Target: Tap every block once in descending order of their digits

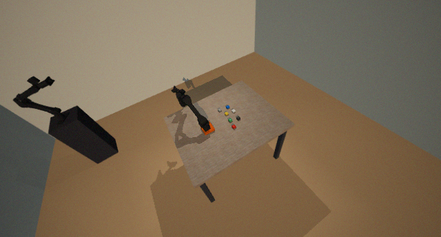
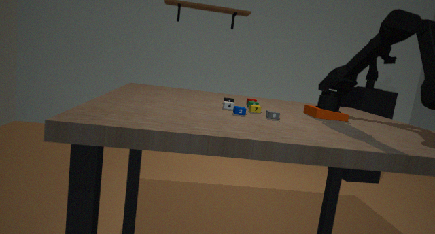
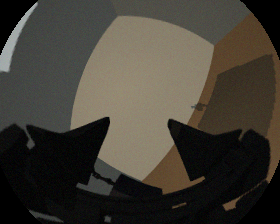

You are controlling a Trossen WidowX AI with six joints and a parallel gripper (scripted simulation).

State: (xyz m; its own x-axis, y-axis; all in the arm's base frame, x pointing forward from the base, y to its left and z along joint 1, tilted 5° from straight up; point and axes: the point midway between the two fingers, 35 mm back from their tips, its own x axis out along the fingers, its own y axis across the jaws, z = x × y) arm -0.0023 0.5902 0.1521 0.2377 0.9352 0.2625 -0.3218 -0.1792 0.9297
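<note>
Right now the green block is 690 mm to the right of my gripper tip, 260 mm ahead of it and 180 mm below it. The rest, counted from my gripper tip: grey block: 490 mm to the right, 260 mm ahead, 180 mm below; then yellow block: 580 mm to the right, 290 mm ahead, 180 mm below; then blue block: 510 mm to the right, 360 mm ahead, 180 mm below.
</note>
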